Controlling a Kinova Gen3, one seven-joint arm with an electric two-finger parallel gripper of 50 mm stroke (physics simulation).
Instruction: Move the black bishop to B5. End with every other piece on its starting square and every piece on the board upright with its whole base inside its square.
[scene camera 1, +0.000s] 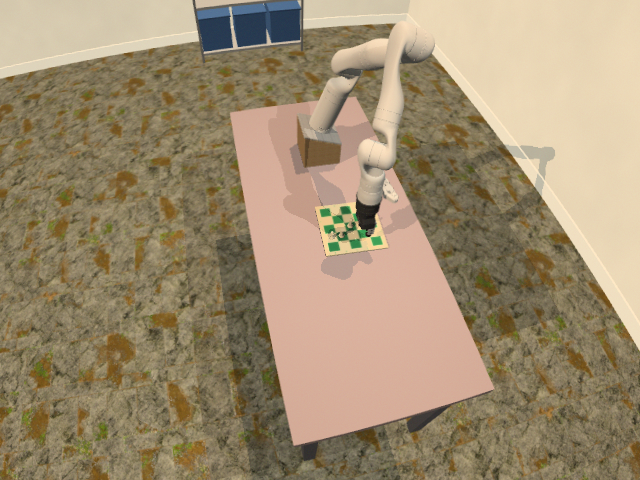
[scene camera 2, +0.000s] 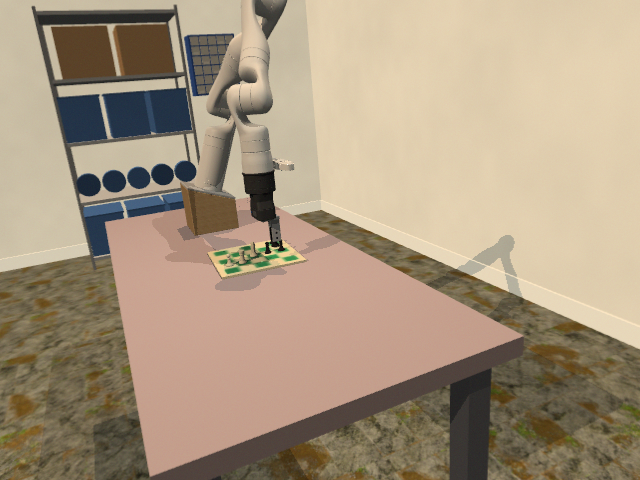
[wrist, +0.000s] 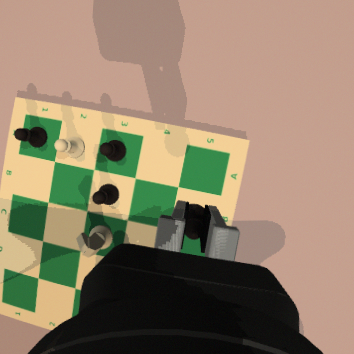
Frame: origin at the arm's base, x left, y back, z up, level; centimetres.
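Where they show: gripper, between the fingertips: (scene camera 1: 369, 231) (scene camera 2: 275, 240) (wrist: 194, 218); arm's base, origin of its link: (scene camera 1: 319, 126) (scene camera 2: 208, 188).
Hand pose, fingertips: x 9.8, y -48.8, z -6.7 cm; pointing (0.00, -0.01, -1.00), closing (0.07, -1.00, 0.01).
Note:
Things, the pixels of their top centre, and the offset from my fingertips. "pt": a spot on its surface instead. Level surfaces: height alone.
- black bishop, centre of its top: (wrist: 193, 233) dz +2.9, dx -0.2, dy +0.0 cm
- board, a spot on its surface: (wrist: 240, 155) (scene camera 2: 300, 260) (scene camera 1: 383, 246) pt dz -5.5, dx +5.2, dy -3.0 cm
- white pawn, centre of its top: (wrist: 57, 144) dz -2.4, dx +2.6, dy +11.5 cm
- white piece, centre of its top: (wrist: 83, 249) dz -1.6, dx -4.7, dy +7.4 cm
- long pink table, height of its surface: dz -6.2 cm
My gripper (scene camera 1: 368, 232) (scene camera 2: 275, 241) (wrist: 194, 218) is shut on the black bishop (wrist: 195, 214), whose dark top shows between the pads in the wrist view; its base is mostly hidden. They are over column 5 of the board (scene camera 1: 384, 246) (scene camera 2: 299, 259) (wrist: 240, 155), near the border of B5 and C5, apparently raised above it. In the wrist view, a black piece (wrist: 35, 136) stands on A1, a white pawn (wrist: 72, 147) on A2, a black piece (wrist: 114, 150) on A3, another black piece (wrist: 108, 194) on B3 and a white piece (wrist: 98, 239) on C3. The wrist housing hides part of the board.
The board lies on a long pink table (scene camera 1: 361, 330) (scene camera 2: 289, 351). The arm's wooden base block (scene camera 1: 323, 151) (scene camera 2: 214, 212) stands at the table's far end. A shelf rack (scene camera 2: 118, 79) stands behind. White pieces (scene camera 1: 332, 235) (scene camera 2: 242, 255) stand close to the gripper's left in the scene views.

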